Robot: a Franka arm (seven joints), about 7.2 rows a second.
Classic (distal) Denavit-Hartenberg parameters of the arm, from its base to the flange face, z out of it. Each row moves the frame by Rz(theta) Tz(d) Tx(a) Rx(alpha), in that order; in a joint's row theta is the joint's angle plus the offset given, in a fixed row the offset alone. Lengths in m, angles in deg.
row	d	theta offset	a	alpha
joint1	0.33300	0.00	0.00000	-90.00
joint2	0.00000	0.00	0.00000	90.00
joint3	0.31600	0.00	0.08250	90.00
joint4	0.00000	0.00	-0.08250	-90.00
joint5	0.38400	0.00	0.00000	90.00
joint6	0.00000	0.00	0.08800	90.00
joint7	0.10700	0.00	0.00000	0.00
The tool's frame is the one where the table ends.
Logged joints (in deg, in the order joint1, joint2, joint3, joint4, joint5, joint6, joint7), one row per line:
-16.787, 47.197, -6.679, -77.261, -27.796, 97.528, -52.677
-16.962, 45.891, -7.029, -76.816, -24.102, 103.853, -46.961
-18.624, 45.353, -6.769, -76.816, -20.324, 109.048, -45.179
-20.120, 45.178, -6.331, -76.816, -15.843, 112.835, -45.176
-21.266, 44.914, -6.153, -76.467, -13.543, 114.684, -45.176
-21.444, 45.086, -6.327, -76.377, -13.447, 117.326, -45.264
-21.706, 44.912, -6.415, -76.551, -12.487, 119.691, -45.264
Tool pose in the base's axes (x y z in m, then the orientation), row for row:
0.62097, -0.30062, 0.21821, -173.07, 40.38, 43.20
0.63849, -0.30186, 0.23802, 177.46, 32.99, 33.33
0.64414, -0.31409, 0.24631, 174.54, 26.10, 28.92
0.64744, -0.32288, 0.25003, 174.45, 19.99, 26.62
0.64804, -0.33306, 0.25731, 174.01, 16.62, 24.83
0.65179, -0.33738, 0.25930, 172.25, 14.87, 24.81
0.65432, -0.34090, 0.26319, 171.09, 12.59, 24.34
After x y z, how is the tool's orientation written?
As angles about the fixed x, y, z axes (roll, pitch, yaw), in degrees.
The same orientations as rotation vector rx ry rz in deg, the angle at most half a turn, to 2 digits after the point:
151.12, 55.97, -58.68
155.08, 47.53, -44.98
159.02, 42.89, -35.00
163.10, 40.06, -26.93
164.95, 37.64, -22.23
163.98, 37.59, -18.99
163.91, 36.82, -15.36

